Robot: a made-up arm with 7 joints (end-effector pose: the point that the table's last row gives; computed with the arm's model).
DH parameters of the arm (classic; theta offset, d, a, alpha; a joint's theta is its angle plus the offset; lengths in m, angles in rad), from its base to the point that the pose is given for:
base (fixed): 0 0 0 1.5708
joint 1: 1.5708 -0.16 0 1.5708
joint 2: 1.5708 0 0 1.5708
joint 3: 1.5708 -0.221 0 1.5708
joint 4: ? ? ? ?
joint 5: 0 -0.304 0 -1.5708
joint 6: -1.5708 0 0 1.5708
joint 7: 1.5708 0 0 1.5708
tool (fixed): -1.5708 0 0 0
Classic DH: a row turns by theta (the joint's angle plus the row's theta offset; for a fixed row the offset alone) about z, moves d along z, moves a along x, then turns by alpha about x.
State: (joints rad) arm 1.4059 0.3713 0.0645 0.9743 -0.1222 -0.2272 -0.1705
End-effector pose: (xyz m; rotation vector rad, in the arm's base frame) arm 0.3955 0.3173 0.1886 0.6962 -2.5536 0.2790
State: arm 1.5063 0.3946 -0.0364 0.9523 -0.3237 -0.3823 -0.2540
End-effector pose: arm 0.3854 0.3044 0.2231 1.0177 -2.7210 0.1064
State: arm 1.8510 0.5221 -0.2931 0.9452 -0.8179 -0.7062 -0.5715
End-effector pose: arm 0.3012 0.2973 0.3322 -1.4170 2.2233 0.2264
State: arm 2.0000 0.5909 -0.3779 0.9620 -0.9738 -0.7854 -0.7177
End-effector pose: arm 0.2483 0.3036 0.3686 -1.4277 1.9037 0.2535
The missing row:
joint 4: 0 0 0 -1.5708
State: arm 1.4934 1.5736 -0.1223 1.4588 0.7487 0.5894 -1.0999
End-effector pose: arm 0.0592 0.4151 0.2961 1.5241 -1.8896 1.5978
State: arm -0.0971 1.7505 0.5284 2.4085 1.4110 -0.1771 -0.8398
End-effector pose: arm 0.1846 0.1368 0.0825 0.0435 -2.2302 -0.2054
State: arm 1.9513 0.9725 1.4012 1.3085 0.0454 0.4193 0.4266
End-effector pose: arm -0.0836 0.5707 0.0199 -0.1416 2.3529 -1.3784
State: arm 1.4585 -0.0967 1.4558 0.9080 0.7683 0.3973 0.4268
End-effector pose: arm 0.4295 0.3575 -0.0208 -1.8583 -1.9740 1.4529
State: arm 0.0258 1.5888 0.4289 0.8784 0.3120 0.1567 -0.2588
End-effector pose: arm 0.2100 0.5732 0.1102 1.6689 -1.1755 0.1131
